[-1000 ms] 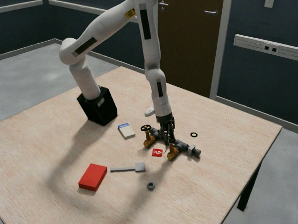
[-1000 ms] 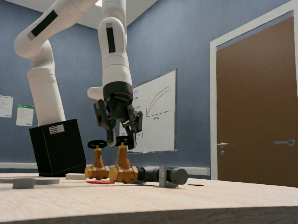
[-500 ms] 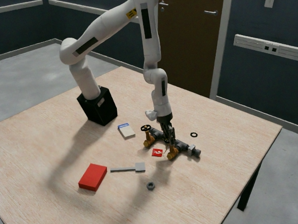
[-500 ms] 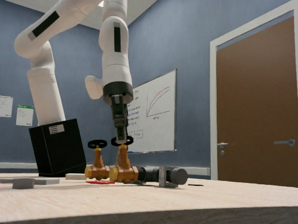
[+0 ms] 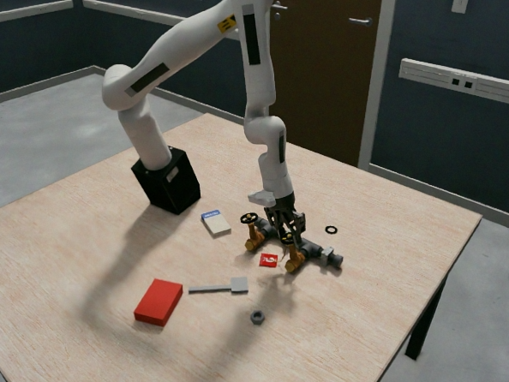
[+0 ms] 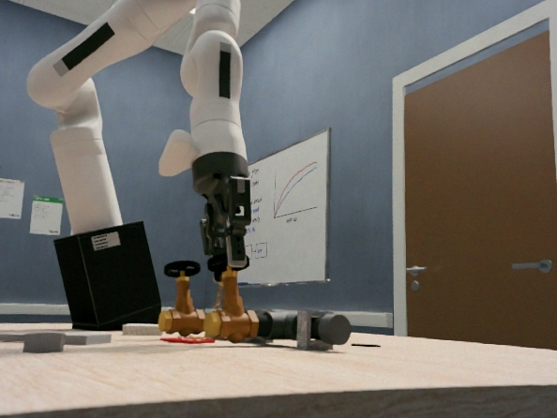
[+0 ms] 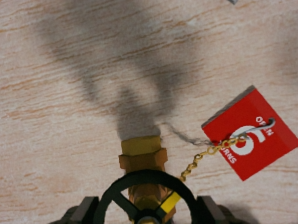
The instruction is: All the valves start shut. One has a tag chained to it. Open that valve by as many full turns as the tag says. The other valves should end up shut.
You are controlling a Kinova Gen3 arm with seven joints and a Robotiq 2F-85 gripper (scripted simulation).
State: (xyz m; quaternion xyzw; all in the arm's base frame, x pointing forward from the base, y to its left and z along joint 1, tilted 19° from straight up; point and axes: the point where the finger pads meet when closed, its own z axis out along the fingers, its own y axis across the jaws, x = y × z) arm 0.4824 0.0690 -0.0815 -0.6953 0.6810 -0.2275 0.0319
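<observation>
The red tag lies 6 cm behind my hand, 3 cm to the right of it and 10 cm below it. Round my hand: red block (13 cm behind, 35 cm to the right, 8 cm below); then white card box (29 cm behind, 3 cm to the right, 9 cm below); then grey t-shaped tool (6 cm behind, 19 cm to the right, 9 cm below).
</observation>
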